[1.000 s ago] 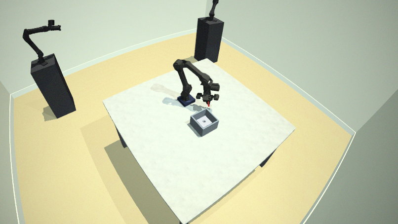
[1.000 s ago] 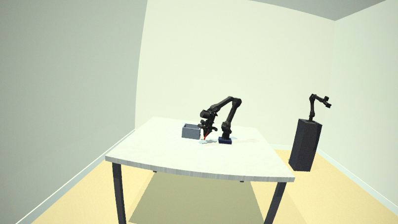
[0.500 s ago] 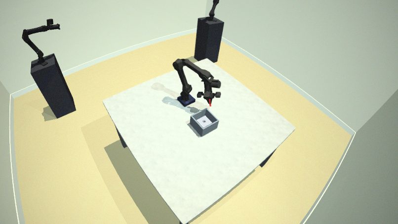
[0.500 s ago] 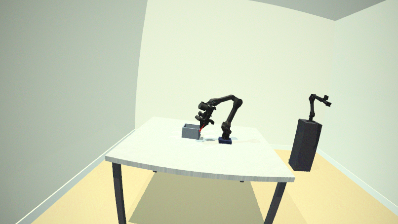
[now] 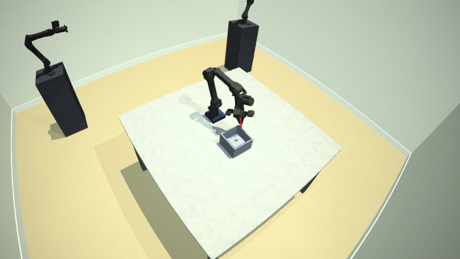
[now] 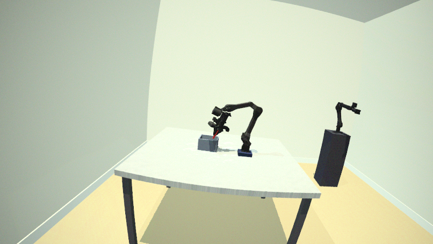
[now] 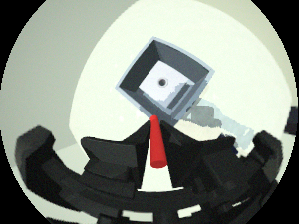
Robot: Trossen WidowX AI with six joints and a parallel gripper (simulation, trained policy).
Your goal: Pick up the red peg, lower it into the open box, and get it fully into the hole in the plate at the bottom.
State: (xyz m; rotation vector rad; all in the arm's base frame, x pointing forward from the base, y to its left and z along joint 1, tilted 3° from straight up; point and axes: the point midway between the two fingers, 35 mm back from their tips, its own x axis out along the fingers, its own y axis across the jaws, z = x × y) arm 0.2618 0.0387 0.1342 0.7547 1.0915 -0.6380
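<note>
My gripper tip is now 110 mm above the grey box, 60 mm to the left of it and 50 mm short of it. The rest, counted from my gripper tip: red peg (10 mm to the left, 10 mm behind, 10 mm above).
</note>
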